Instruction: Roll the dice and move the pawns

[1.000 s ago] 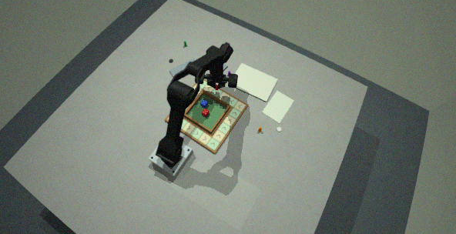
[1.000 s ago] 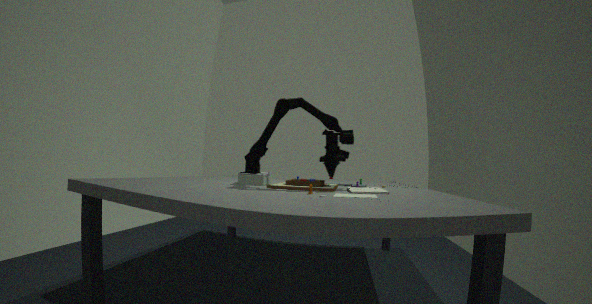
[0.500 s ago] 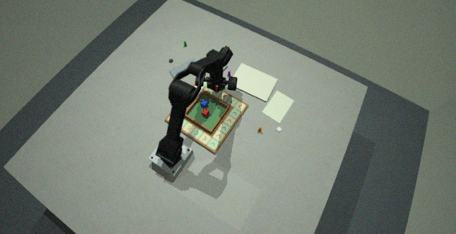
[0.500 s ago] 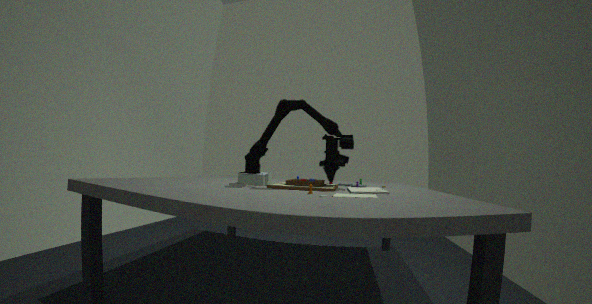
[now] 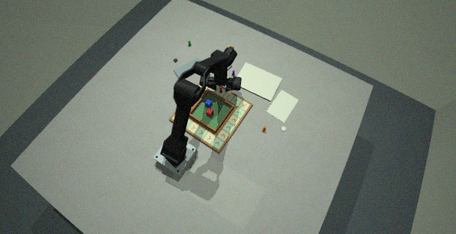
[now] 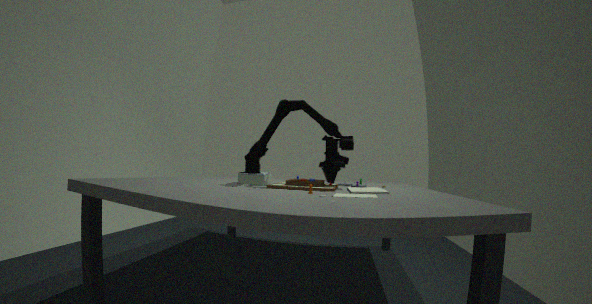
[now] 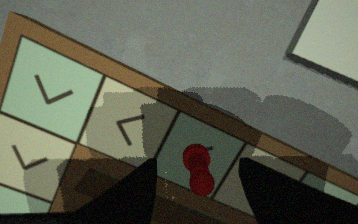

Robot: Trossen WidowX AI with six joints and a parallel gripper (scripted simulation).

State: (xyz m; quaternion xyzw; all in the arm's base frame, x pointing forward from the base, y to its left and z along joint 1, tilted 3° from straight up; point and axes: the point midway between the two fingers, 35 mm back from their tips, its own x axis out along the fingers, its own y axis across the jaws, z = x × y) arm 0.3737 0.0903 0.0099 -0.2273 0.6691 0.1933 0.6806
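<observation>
Now: gripper tip right at the red pawn. From my gripper tip the other things lie so: green tray 11 cm behind, 4 cm to the right, 2 cm below; blue pawn 19 cm behind, 6 cm to the left; purple pawn 12 cm ahead, 3 cm to the left, 1 cm below.
</observation>
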